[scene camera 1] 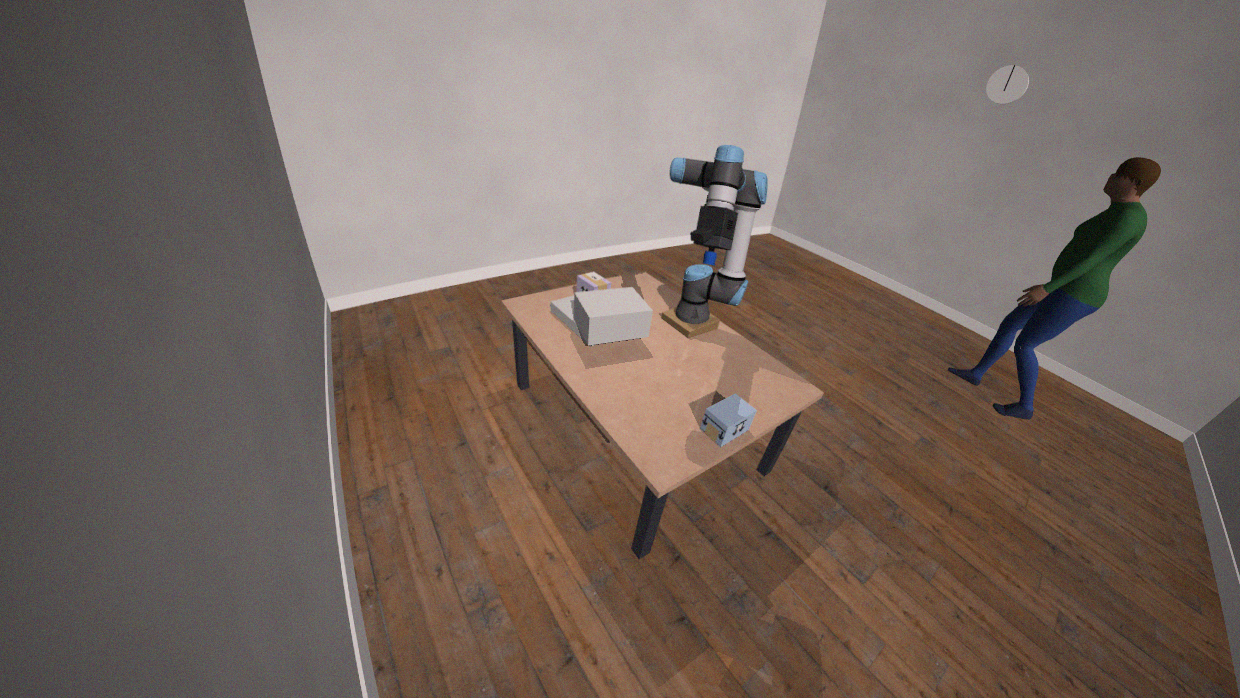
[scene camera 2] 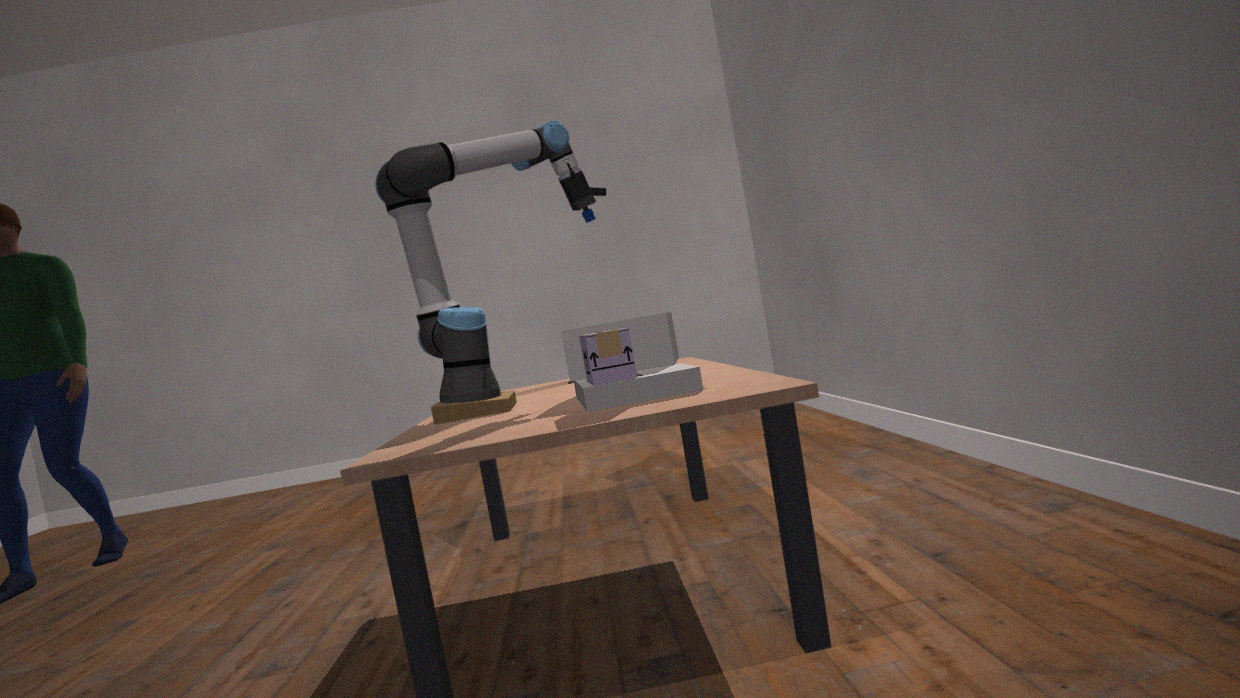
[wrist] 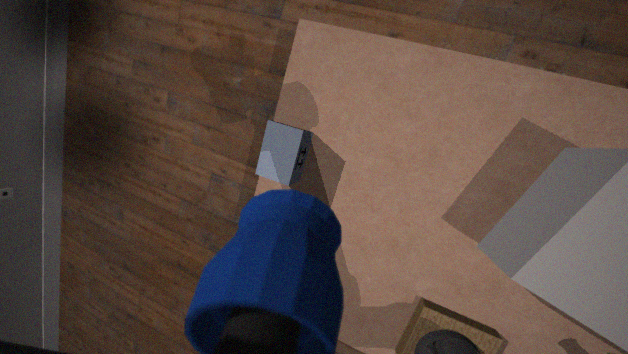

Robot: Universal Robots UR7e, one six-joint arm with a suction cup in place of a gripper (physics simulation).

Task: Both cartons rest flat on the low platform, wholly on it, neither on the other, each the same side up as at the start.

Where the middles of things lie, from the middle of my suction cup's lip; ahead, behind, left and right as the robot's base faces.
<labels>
My suction cup is now 8 cm past the low grey platform (scene camera 2: 665, 381), 57 cm to the left of it and 48 cm above it.
</labels>
